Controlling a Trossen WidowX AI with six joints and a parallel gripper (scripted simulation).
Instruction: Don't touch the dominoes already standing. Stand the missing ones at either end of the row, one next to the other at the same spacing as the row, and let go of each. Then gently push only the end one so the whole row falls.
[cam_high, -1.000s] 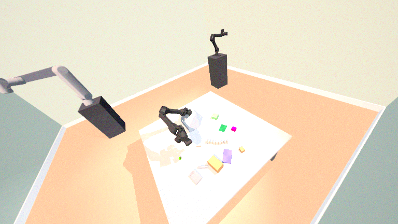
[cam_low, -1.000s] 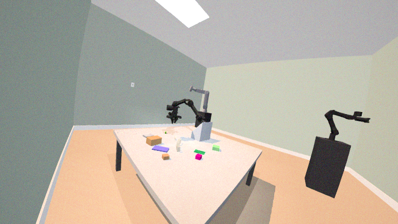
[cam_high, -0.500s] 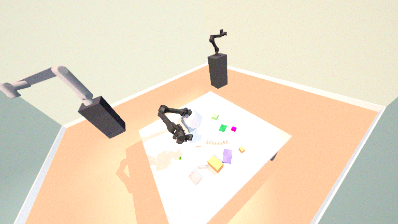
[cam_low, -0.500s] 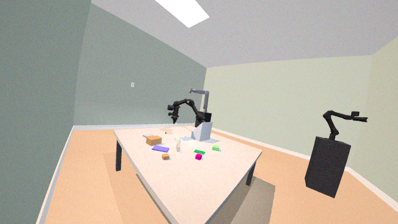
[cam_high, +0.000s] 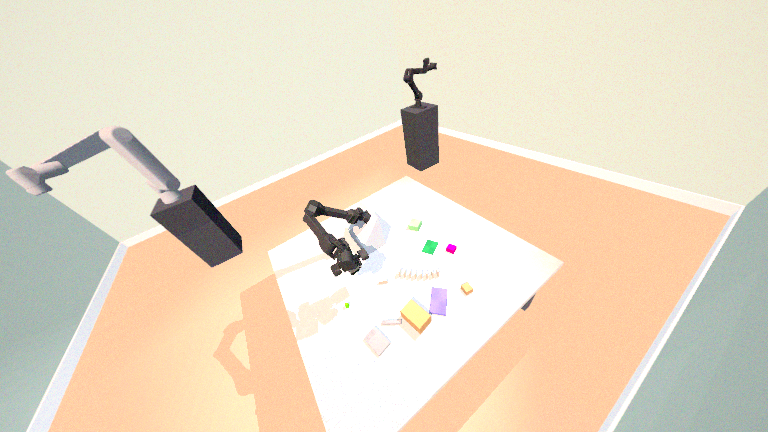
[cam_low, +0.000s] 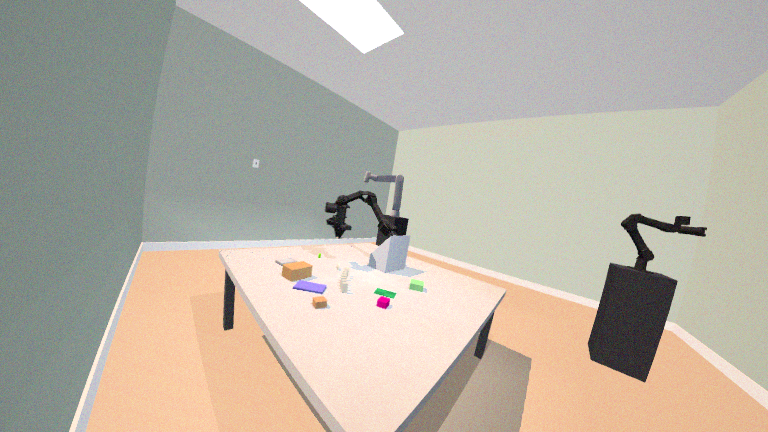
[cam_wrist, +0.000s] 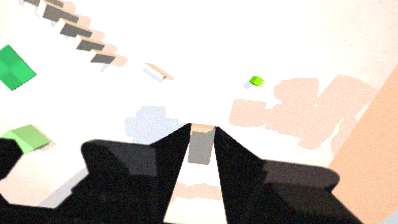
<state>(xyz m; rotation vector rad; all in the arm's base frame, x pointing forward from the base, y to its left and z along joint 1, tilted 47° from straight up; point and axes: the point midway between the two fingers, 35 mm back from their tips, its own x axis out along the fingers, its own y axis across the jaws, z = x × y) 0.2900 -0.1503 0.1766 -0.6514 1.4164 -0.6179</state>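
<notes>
The tiny green cube is 15 cm below my gripper tip, 11 cm to the right of it and 5 cm ahead of it. From my gripper tip the other things lie so: pale green block: 52 cm to the left, 19 cm behind, 14 cm below; then green tile: 48 cm to the left, 16 cm below, 1 cm ahead; then purple slab: 31 cm ahead, 29 cm to the left, 16 cm below.
</notes>
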